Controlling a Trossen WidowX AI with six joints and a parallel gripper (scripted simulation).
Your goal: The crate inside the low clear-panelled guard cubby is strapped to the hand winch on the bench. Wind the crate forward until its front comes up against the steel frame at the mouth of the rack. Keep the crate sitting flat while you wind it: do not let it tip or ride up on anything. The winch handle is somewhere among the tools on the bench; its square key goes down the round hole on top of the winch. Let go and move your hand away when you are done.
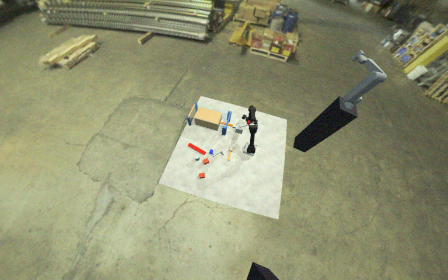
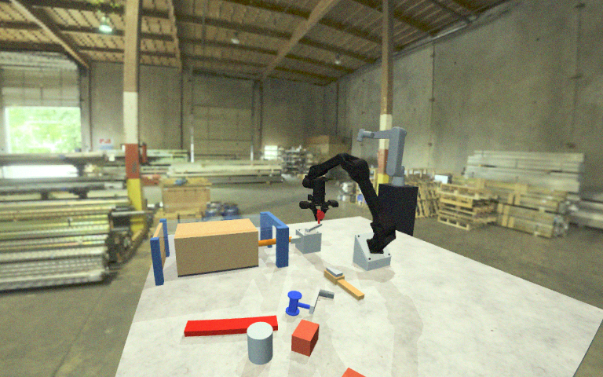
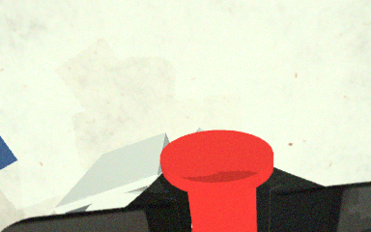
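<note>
Now: gripper tip 30 mm short of the red-knobbed winch handle, 30 mm to the right of it and 10 mm above it. The rest, counted from my gripper tip: blue frame: 230 mm ahead, 100 mm to the left, 10 mm below; then red knob: 10 mm to the left, 20 mm above; then grey winch: 60 mm ahead, 60 mm to the left, 80 mm below.
</note>
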